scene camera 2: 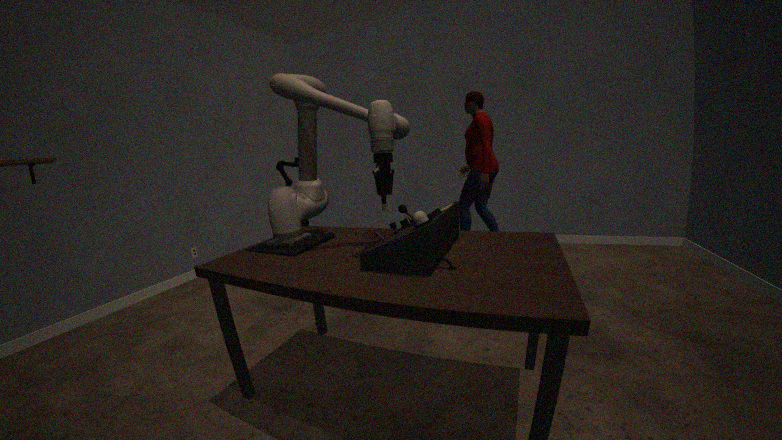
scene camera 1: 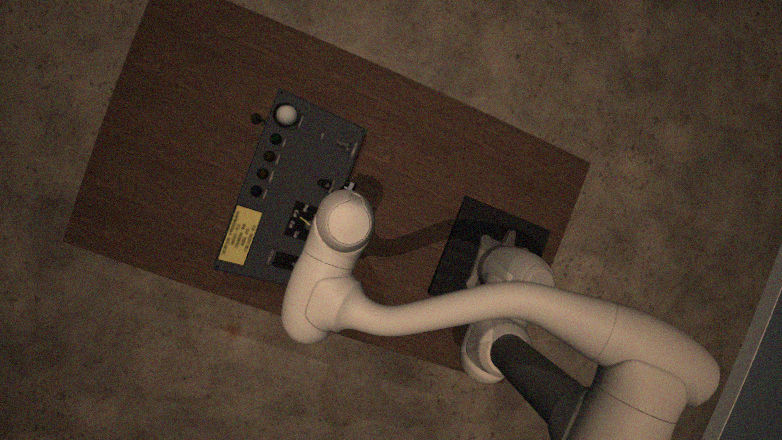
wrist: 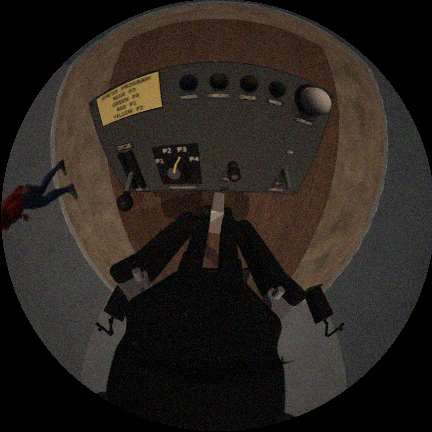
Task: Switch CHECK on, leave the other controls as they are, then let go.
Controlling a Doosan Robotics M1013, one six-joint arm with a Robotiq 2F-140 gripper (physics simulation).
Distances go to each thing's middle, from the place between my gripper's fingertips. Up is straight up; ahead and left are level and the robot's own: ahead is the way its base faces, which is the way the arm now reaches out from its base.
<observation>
I see the dark sloped control panel [scene camera 1: 297, 149] 140 mm ahead of my hand, 20 mm to the left of it and 70 mm below it.
</observation>
